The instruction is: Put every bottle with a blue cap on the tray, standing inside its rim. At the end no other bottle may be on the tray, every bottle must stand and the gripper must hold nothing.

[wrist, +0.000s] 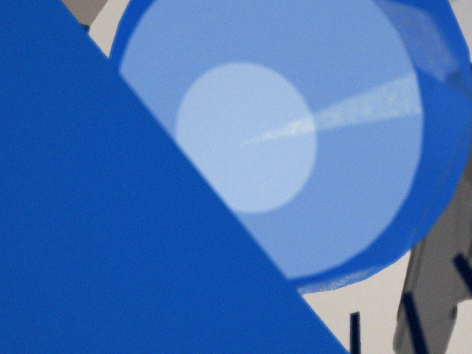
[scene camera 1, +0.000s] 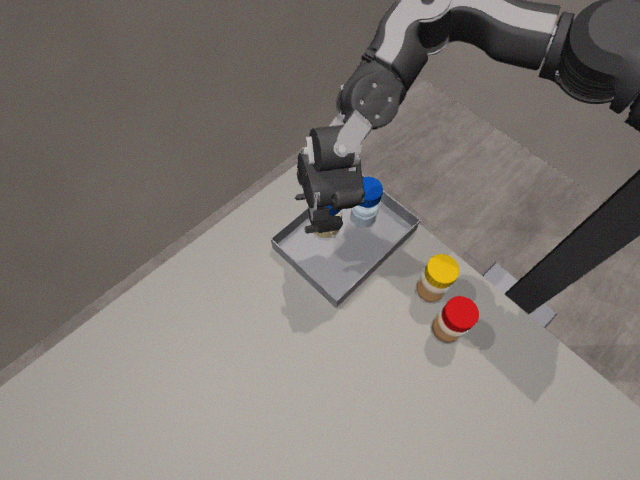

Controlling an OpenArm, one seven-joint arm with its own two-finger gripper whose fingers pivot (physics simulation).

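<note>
My gripper is shut on a blue-capped bottle with yellowish contents, over the back left part of the grey tray. The fingers hide most of this bottle; whether its base touches the tray cannot be told. In the wrist view a blue cap is very close, partly covered by a flat dark blue surface at the left. Another blue-capped bottle stands inside the tray's rim, just right of the gripper, its cap partly behind the hand.
A yellow-capped bottle and a red-capped bottle stand on the table to the right of the tray, outside its rim and near the table's right edge. The arm reaches in from the upper right.
</note>
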